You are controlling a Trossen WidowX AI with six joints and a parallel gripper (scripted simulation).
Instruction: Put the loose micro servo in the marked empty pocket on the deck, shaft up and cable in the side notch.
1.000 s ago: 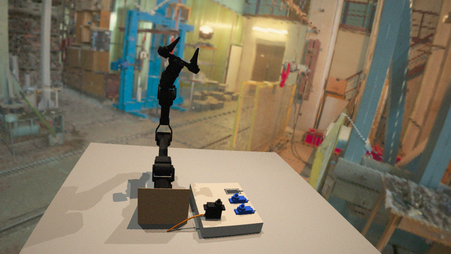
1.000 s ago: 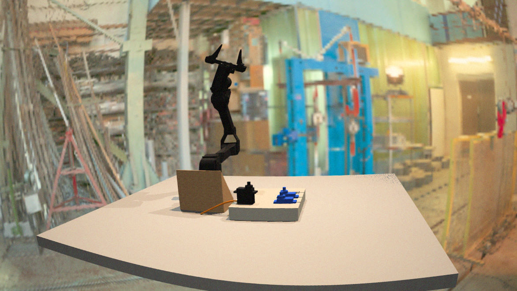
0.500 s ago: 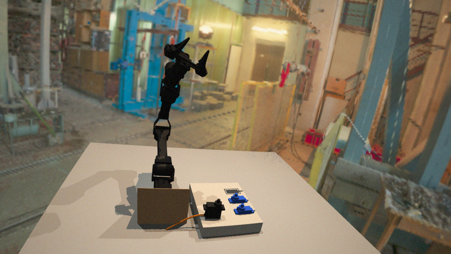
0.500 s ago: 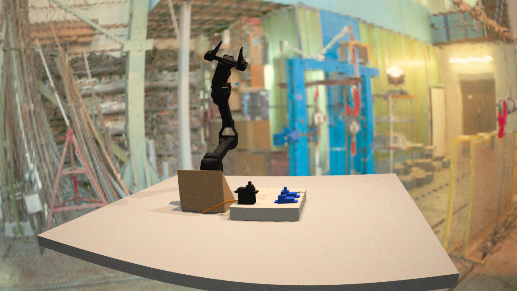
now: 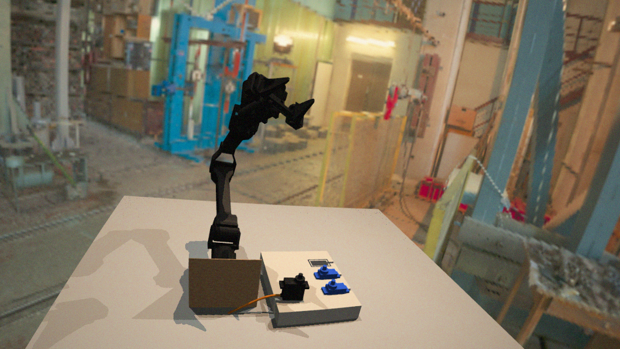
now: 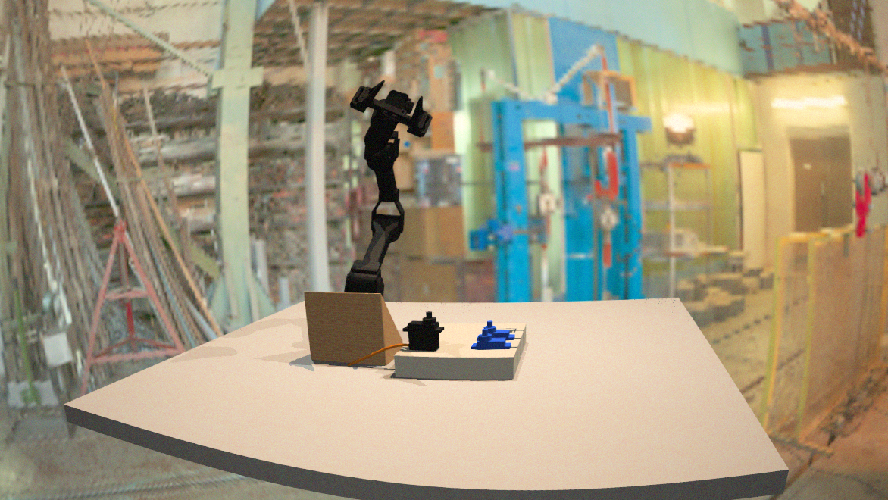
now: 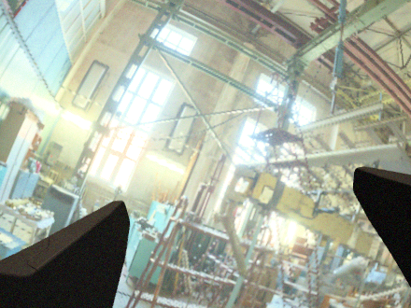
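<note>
Right now the deck is 70 mm ahead of my gripper tip, 20 mm to the left of it and 570 mm below it.
</note>
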